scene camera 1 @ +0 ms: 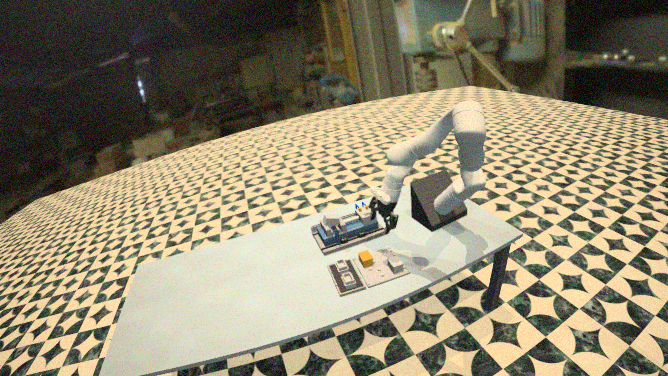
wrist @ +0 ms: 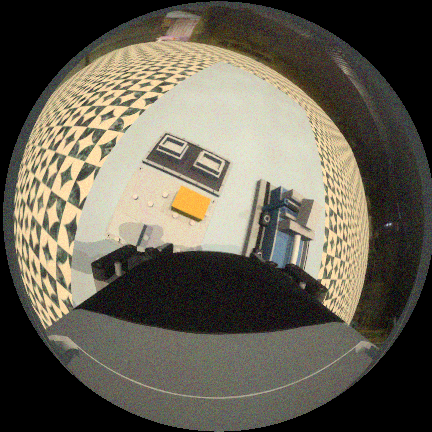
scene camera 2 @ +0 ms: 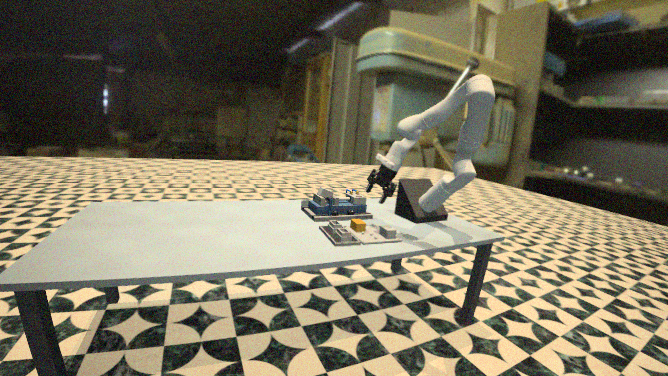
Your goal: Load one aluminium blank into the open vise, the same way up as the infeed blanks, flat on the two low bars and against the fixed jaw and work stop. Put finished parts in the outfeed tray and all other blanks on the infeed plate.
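Frame: origin at the arm's base, x left, y back, z up, level; millimetres.
Seen in the pictures: gripper, between the fingertips: [scene camera 1: 378, 226] [scene camera 2: 373, 197]; arm's base, origin of its link: [scene camera 1: 442, 205] [scene camera 2: 426, 204].
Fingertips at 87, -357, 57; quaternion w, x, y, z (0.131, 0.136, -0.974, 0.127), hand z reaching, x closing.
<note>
Offsets run from my fingertips to a thing's top centre, as dx, dy, dz. "spot": to the spot under its first point.
My gripper [scene camera 1: 381, 225] [scene camera 2: 376, 195] [wrist: 210, 257] is open and empty, above the table near the vise's right end. The blue vise @(-201, -82, -35) [scene camera 1: 357, 229] [scene camera 2: 341, 208] [wrist: 281, 245] stands on its base; a pale grey slanted block @(-196, -149, -2) [scene camera 1: 331, 221] [scene camera 2: 324, 195] shows at its left end. How that block sits is unclear. The infeed plate @(+81, -33, -126) [scene camera 1: 372, 277] [wrist: 125, 215] bears an orange block @(+37, -78, -90) [scene camera 1: 365, 258] [scene camera 2: 357, 225] [wrist: 191, 203] and a grey block @(+127, +12, -90) [scene camera 1: 395, 264] [scene camera 2: 387, 231]; the gripper largely hides the grey one in the wrist view. The dark outfeed tray [scene camera 1: 336, 278] [wrist: 187, 163] has two pale rectangular outlines.
The infeed plate and outfeed tray lie side by side in front of the vise. Small pale pegs stand on the infeed plate. Two small blue pieces @(spot: -220, -2, -21) [scene camera 1: 360, 205] [scene camera 2: 351, 191] stick up at the vise's right end. The dark wedge mount [scene camera 1: 425, 202] [scene camera 2: 412, 200] stands right of the gripper.
</note>
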